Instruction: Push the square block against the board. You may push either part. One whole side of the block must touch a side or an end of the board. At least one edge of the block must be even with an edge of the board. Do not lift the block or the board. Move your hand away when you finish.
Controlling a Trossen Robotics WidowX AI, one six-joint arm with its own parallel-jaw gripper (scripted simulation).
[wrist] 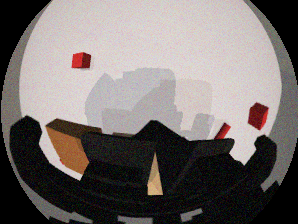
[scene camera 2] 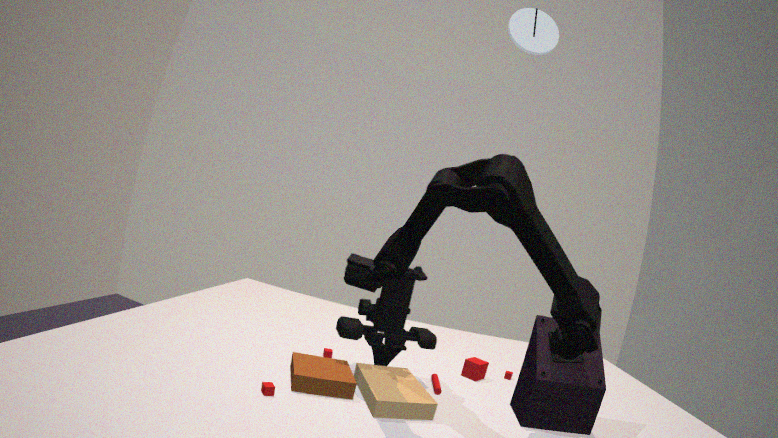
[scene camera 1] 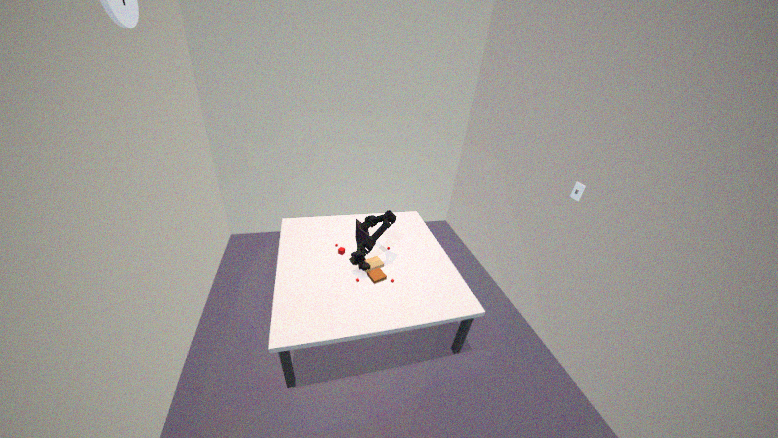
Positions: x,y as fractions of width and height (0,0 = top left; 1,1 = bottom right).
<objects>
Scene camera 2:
my gripper: 0.49,0.85
tan board: 0.50,0.90
orange square block: 0.40,0.86
</objects>
